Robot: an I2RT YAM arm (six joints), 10 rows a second.
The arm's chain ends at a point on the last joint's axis. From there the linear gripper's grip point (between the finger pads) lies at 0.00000 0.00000 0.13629 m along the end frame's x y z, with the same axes.
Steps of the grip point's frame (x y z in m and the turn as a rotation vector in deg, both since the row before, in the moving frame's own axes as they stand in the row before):
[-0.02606 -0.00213 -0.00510 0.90 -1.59 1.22]
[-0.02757 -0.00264 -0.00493 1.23 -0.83 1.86]
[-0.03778 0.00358 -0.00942 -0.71 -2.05 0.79]
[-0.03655 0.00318 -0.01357 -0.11 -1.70 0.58]
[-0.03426 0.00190 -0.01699 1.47 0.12 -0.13]
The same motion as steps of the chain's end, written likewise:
[-0.02230 0.00005 -0.00503 0.90 -1.59 1.22]
[-0.02564 0.00032 -0.00488 1.23 -0.83 1.86]
[-0.03289 0.00193 -0.00932 -0.71 -2.05 0.79]
[-0.03251 0.00294 -0.01351 -0.11 -1.70 0.58]
[-0.03454 0.00540 -0.01694 1.47 0.12 -0.13]

